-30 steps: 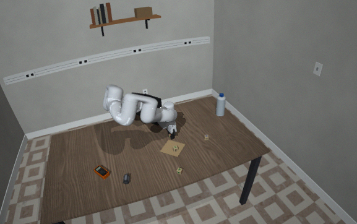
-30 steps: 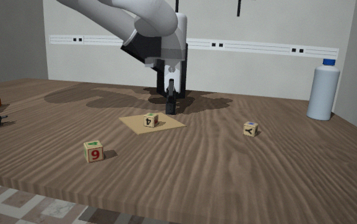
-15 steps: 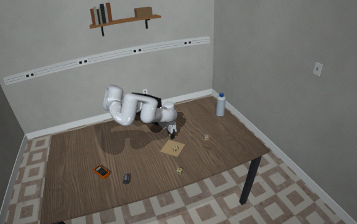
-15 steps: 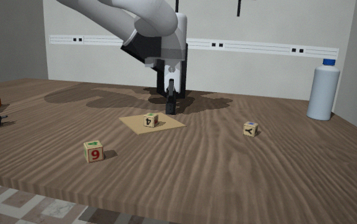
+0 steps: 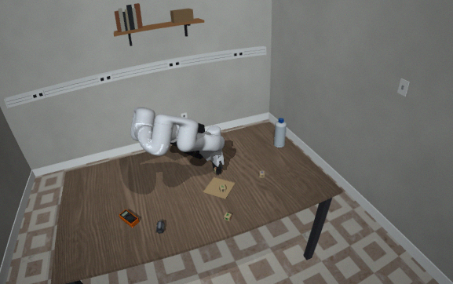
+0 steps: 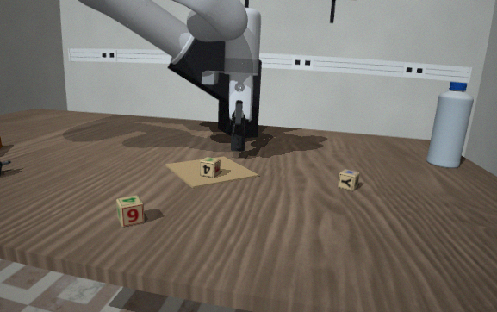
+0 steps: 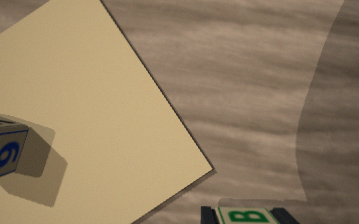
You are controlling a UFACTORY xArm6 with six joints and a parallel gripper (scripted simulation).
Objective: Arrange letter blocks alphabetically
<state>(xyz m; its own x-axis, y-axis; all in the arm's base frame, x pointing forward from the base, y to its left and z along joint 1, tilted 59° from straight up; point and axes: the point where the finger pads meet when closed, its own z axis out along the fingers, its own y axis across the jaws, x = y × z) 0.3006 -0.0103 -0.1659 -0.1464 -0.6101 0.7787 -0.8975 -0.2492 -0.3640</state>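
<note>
Right now the tan mat is 10 cm ahead of my hand, 7 cm to the right of it and 4 cm below it. Round my hand: white bottle (52 cm to the left, 6 cm above, 5 cm ahead); then orange meter (59 cm to the right, 3 cm below, 2 cm behind); then grey device (48 cm to the right, 13 cm ahead, 2 cm below).
</note>
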